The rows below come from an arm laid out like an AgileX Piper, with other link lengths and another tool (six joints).
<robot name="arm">
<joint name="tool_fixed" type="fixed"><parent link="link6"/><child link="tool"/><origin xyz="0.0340 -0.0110 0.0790" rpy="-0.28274 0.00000 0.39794"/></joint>
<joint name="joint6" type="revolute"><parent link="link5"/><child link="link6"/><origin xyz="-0.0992 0.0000 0.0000" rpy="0.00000 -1.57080 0.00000"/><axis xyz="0 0 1"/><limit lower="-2.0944" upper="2.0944"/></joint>
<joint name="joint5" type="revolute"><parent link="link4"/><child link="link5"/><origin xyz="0.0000 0.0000 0.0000" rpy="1.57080 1.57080 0.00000"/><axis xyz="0 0 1"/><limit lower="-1.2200" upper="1.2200"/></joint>
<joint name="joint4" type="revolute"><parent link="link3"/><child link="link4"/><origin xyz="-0.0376 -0.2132 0.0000" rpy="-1.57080 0.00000 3.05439"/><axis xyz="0 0 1"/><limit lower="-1.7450" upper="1.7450"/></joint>
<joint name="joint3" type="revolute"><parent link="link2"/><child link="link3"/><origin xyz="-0.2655 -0.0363 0.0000" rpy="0.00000 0.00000 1.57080"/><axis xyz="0 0 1"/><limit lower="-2.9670" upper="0.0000"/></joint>
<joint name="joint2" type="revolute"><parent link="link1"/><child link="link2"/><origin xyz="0.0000 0.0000 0.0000" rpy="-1.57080 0.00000 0.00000"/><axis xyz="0 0 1"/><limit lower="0.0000" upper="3.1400"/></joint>
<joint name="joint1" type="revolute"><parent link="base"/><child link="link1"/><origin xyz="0.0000 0.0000 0.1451" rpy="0.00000 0.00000 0.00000"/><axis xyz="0 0 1"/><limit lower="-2.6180" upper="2.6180"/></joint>
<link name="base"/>
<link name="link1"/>
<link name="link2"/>
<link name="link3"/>
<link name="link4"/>
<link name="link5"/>
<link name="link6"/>
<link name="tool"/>
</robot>
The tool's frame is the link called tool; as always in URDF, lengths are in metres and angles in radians.
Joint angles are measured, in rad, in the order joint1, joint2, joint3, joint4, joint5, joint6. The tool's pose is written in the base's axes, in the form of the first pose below.
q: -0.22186, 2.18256, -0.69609, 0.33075, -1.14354, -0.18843
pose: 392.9, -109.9, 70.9, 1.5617, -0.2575, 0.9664
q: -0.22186, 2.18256, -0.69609, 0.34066, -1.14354, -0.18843
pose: 392.3, -111.3, 70.9, 1.5624, -0.2590, 0.9564
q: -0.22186, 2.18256, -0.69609, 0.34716, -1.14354, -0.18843
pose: 392.0, -112.3, 70.9, 1.5628, -0.2601, 0.9499
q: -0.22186, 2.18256, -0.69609, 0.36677, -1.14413, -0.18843
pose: 390.9, -115.2, 70.9, 1.5636, -0.2632, 0.9304
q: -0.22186, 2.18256, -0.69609, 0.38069, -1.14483, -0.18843
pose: 390.0, -117.3, 70.9, 1.5639, -0.2654, 0.9165
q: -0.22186, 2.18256, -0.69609, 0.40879, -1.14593, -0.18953
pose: 388.3, -121.4, 70.9, 1.5648, -0.2687, 0.8888
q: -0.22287, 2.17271, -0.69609, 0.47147, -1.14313, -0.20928
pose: 384.0, -130.8, 73.4, 1.5626, -0.2639, 0.8321
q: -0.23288, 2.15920, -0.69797, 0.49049, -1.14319, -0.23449
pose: 382.2, -137.8, 78.4, 1.5488, -0.2503, 0.8133
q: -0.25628, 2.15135, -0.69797, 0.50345, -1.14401, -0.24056
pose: 378.3, -148.6, 81.4, 1.5419, -0.2507, 0.7804
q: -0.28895, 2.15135, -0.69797, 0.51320, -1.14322, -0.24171
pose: 372.3, -162.1, 81.1, 1.5437, -0.2512, 0.7381
